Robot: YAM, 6 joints.
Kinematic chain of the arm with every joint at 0, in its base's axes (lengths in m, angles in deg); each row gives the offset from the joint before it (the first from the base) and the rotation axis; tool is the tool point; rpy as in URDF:
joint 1: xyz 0 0 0.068 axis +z
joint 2: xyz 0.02 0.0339 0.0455 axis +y
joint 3: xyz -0.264 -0.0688 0 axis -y
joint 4: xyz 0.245 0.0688 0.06 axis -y
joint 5: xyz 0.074 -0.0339 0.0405 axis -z
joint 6: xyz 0.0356 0 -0.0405 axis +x
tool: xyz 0 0 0 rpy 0 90 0
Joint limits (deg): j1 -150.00..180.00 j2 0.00..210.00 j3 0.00..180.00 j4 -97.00..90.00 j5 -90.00..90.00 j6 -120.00..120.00
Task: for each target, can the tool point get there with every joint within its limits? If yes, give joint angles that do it. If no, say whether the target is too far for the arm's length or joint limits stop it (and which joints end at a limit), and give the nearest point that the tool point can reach.
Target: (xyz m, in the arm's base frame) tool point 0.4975 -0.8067 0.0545
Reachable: no: too far | nearest point 0.3383 -0.5486 0.0738 | short by 0.304 m
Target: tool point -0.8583 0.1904 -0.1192
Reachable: no: too far | nearest point -0.6093 0.1352 -0.0501 | short by 0.264 m
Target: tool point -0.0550 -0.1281 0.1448
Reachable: yes | joints -100.19 50.71 14.15 -19.61 62.19 82.73
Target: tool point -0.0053 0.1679 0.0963
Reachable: yes | joints 85.01 85.67 27.13 -38.27 -33.95 59.39
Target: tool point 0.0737 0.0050 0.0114
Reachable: yes | joints 20.47 127.22 17.38 -33.37 36.38 16.12
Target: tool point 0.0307 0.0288 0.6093
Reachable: yes | joints 78.34 54.31 112.69 -33.98 42.95 4.25
